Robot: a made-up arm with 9 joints. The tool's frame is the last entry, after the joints.
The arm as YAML. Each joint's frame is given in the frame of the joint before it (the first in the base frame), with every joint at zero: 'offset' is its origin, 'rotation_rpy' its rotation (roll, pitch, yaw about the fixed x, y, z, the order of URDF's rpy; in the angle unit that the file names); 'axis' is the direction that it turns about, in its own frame. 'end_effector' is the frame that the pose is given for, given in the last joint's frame.
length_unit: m
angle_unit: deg
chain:
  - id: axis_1
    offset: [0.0, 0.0, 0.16]
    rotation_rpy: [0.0, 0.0, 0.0]
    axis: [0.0, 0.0, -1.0]
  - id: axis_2
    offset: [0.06, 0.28, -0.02]
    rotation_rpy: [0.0, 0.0, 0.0]
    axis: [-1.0, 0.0, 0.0]
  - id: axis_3
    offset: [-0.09, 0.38, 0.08]
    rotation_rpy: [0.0, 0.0, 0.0]
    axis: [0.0, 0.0, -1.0]
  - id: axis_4
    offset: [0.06, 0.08, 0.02]
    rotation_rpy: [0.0, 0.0, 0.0]
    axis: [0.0, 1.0, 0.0]
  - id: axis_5
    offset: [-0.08, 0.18, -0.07]
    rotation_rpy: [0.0, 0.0, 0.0]
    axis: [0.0, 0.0, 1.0]
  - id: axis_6
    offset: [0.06, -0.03, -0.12]
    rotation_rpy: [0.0, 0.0, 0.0]
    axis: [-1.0, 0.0, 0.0]
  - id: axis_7
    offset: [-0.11, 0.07, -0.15]
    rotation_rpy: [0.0, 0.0, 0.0]
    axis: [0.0, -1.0, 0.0]
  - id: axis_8
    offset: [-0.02, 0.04, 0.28]
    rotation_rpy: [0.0, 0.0, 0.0]
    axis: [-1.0, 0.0, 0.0]
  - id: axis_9
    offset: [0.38, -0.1, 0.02]
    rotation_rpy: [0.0, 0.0, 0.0]
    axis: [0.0, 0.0, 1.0]
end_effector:
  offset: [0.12, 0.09, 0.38]
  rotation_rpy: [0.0, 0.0, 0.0]
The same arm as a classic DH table. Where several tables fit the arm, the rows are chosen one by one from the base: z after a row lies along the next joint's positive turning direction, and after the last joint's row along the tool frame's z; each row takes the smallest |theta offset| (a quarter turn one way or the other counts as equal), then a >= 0, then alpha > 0; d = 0 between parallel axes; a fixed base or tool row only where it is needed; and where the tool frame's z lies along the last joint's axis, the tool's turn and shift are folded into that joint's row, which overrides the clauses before.
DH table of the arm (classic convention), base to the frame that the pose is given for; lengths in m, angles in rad. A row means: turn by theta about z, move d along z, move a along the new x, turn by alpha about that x. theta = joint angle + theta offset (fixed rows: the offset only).
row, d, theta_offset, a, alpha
base (fixed), 0.0000, 0.0000, 0.0000, 3.1416
axis_1, -0.1400, -1.5708, 0.2800, 1.5708
axis_2, 0.0300, 0.0000, 0.3800, -1.5708
axis_3, -0.1000, 1.5708, 0.0600, 1.5708
axis_4, 0.2600, 0.0000, -0.0800, 1.5708
axis_5, -0.1900, -1.5708, 0.0300, 1.5708
axis_6, 0.0500, -1.5708, 0.1500, -1.5708
axis_7, -0.1100, 0.0000, -0.2800, 1.5708
axis_8, -0.3600, 1.5708, 0.1000, -1.5708
axis_9, 0.0000, -0.9273, -0.1500, 0.0000
tool (fixed), 0.4000, 2.4981, 0.0000, 0.0000

